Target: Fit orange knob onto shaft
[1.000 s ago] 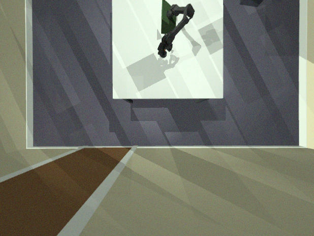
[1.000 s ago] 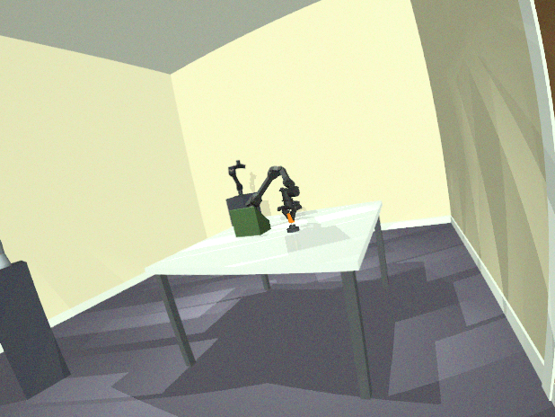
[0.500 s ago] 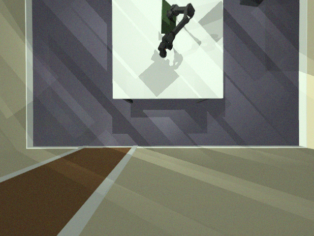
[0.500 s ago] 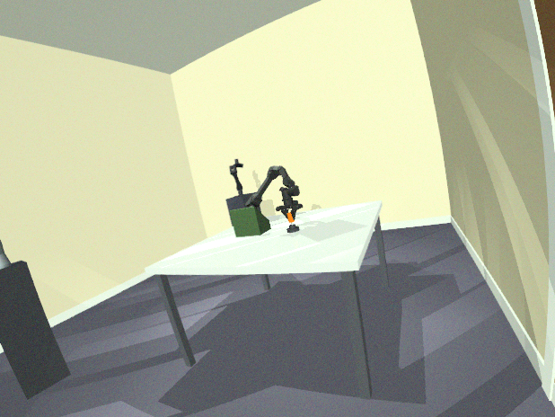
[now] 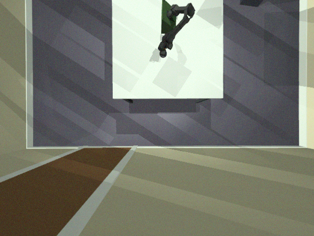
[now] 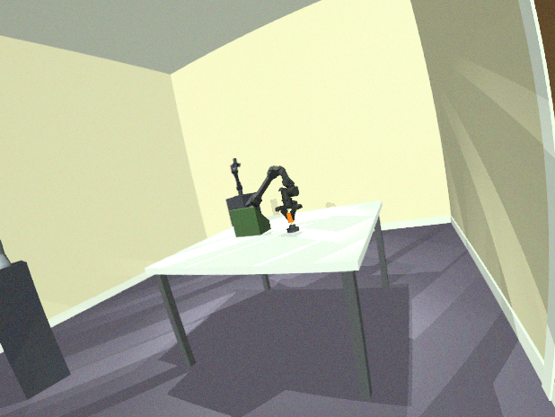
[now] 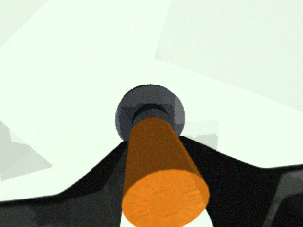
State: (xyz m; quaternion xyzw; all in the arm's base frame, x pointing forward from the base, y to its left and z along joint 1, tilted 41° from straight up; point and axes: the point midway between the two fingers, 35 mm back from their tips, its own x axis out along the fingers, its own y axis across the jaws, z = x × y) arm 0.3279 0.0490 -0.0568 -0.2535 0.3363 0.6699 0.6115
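Right now the orange knob is 30 mm above my gripper tip. From my gripper tip the other things lie so: pedestal (40 mm below).
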